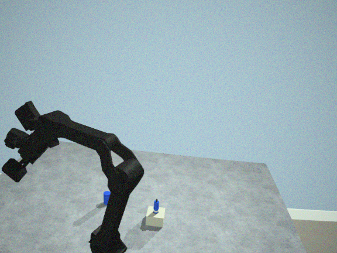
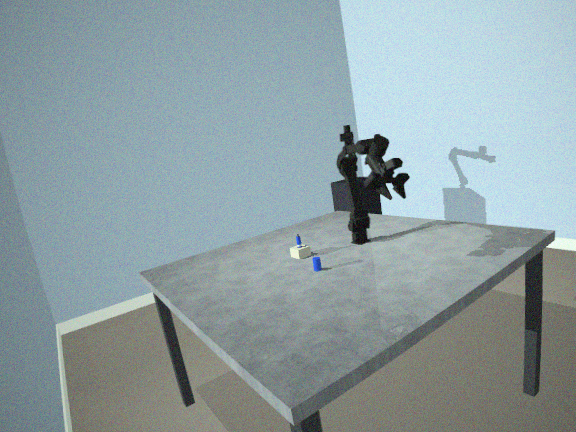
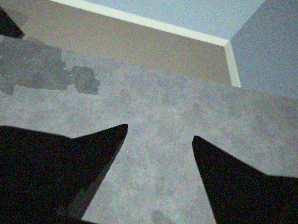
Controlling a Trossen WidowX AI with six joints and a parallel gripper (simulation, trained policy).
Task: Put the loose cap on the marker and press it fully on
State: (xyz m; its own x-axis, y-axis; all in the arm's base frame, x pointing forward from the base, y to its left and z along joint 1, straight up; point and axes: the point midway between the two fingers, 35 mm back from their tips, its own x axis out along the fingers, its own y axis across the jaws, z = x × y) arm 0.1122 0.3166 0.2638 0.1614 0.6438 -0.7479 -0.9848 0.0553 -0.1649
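Right now my gripper tip is 240 mm to the left of the blue cap, 220 mm short of it and 210 mm above it. Also, from my gripper tip: cream holder block 440 mm to the right, 220 mm below, 150 mm ahead.
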